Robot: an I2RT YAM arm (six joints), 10 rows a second.
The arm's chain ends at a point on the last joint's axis. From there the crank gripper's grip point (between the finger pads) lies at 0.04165 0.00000 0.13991 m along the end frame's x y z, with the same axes.
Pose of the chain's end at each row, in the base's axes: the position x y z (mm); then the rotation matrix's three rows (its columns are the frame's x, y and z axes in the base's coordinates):
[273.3 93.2 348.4], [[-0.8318 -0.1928 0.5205], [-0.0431 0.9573 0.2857], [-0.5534 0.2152 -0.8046]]
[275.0 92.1 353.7], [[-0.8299 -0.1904 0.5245], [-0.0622 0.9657 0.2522], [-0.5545 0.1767 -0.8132]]
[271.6 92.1 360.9], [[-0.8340 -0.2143 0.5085], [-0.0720 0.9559 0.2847], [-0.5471 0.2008 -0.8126]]
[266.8 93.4 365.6], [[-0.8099 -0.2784 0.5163], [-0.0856 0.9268 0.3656], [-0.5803 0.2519 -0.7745]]
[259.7 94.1 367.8], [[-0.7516 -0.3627 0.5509], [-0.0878 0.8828 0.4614], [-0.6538 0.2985 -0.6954]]
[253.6 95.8 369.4], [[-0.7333 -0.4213 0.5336], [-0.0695 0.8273 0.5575], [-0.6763 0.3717 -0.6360]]
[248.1 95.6 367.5], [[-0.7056 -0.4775 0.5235], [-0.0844 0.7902 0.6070], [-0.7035 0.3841 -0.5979]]
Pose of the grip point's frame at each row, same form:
[311.5 131.4 212.8], [[-0.8318 -0.1928 0.5205], [-0.0431 0.9573 0.2857], [-0.5534 0.2152 -0.8046]]
[313.8 124.8 216.8], [[-0.8299 -0.1904 0.5245], [-0.0622 0.9657 0.2522], [-0.5545 0.1767 -0.8132]]
[308.0 128.9 224.4], [[-0.8340 -0.2143 0.5085], [-0.0720 0.9559 0.2847], [-0.5471 0.2008 -0.8126]]
[305.3 141.0 233.1], [[-0.8099 -0.2784 0.5163], [-0.0856 0.9268 0.3656], [-0.5803 0.2519 -0.7745]]
[305.5 155.0 243.3], [[-0.7516 -0.3627 0.5509], [-0.0878 0.8828 0.4614], [-0.6538 0.2985 -0.6954]]
[297.7 170.9 252.2], [[-0.7333 -0.4213 0.5336], [-0.0695 0.8273 0.5575], [-0.6763 0.3717 -0.6360]]
[292.0 177.0 254.5], [[-0.7056 -0.4775 0.5235], [-0.0844 0.7902 0.6070], [-0.7035 0.3841 -0.5979]]

